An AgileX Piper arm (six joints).
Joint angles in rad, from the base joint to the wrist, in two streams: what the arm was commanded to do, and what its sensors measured. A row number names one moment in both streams.
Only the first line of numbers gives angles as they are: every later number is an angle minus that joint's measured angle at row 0.
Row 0, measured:
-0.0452 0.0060 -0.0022 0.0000 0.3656 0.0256
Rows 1 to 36, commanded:
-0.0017 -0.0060 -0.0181 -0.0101 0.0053 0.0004
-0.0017 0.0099 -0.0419 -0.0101 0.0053 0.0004
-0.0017 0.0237 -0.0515 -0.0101 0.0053 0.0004
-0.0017 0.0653 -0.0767 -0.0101 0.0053 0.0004
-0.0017 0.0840 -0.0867 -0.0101 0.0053 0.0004
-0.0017 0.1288 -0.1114 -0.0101 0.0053 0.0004
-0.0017 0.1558 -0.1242 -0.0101 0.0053 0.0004
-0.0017 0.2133 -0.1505 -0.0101 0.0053 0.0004
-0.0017 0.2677 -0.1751 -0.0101 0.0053 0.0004
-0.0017 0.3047 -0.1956 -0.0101 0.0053 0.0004
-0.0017 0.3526 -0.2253 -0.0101 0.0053 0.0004
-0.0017 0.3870 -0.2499 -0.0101 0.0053 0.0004
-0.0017 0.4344 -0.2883 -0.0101 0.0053 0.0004
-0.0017 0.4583 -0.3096 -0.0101 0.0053 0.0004
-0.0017 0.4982 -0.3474 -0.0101 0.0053 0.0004
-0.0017 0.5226 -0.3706 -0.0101 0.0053 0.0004
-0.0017 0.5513 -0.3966 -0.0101 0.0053 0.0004
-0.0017 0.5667 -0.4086 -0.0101 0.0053 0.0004
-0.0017 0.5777 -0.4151 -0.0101 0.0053 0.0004
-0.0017 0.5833 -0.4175 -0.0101 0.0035 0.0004
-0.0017 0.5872 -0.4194 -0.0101 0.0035 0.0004
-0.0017 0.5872 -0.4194 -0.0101 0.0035 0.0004
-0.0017 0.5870 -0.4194 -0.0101 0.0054 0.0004
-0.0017 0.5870 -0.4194 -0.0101 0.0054 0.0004
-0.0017 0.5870 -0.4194 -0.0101 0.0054 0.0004
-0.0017 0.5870 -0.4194 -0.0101 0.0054 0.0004
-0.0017 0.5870 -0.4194 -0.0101 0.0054 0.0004
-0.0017 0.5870 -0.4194 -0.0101 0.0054 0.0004
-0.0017 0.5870 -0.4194 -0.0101 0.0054 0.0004
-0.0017 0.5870 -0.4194 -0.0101 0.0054 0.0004
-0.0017 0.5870 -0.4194 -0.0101 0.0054 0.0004
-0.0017 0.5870 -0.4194 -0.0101 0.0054 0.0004
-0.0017 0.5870 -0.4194 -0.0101 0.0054 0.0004
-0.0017 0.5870 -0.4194 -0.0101 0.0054 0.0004
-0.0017 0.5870 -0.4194 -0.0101 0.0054 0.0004
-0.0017 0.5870 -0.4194 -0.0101 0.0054 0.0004
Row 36, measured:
0.0000 0.5828 -0.4125 0.0000 0.0079 0.0000
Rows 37 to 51, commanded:
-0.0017 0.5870 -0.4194 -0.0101 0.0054 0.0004
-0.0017 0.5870 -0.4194 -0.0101 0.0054 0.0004
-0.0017 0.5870 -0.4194 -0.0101 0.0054 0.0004
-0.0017 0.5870 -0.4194 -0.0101 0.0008 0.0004
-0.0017 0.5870 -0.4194 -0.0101 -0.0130 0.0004
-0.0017 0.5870 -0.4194 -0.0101 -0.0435 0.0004
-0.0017 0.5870 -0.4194 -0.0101 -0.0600 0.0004
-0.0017 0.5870 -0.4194 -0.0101 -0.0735 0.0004
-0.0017 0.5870 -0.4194 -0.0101 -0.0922 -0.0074
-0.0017 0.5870 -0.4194 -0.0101 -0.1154 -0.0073
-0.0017 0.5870 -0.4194 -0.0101 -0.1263 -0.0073
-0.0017 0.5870 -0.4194 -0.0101 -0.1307 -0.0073
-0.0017 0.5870 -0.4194 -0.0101 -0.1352 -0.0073
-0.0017 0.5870 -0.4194 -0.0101 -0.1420 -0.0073
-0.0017 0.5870 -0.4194 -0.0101 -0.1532 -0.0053
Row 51, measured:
0.0000 0.5828 -0.4125 0.0000 -0.1046 0.0000
